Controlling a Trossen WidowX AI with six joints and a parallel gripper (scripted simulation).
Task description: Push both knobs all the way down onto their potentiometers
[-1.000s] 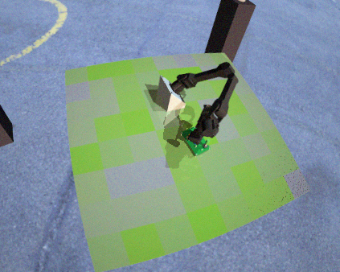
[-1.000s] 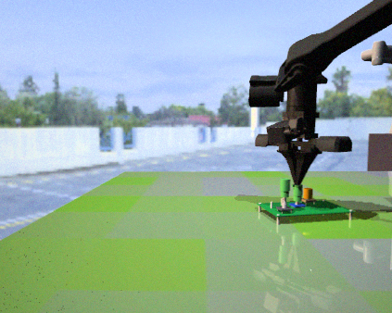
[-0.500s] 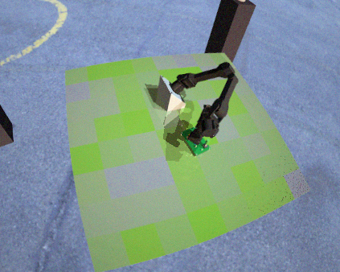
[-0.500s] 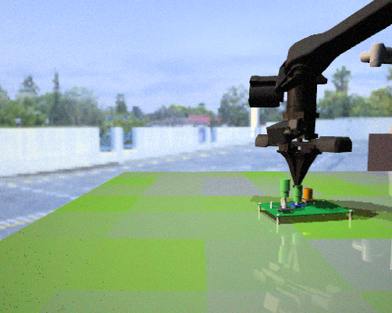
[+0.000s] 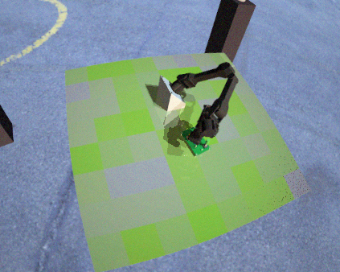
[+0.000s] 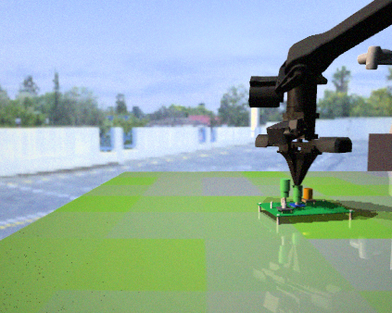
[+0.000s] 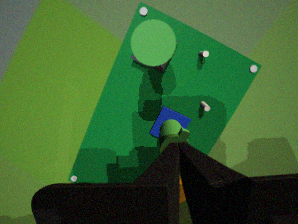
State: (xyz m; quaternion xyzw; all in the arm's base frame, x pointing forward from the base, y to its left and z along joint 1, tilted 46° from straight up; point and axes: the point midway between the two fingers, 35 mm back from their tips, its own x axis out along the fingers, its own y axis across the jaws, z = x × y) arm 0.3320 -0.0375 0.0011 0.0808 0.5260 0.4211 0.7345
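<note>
Right now the green knob is 1 cm below my gripper tip.
</note>
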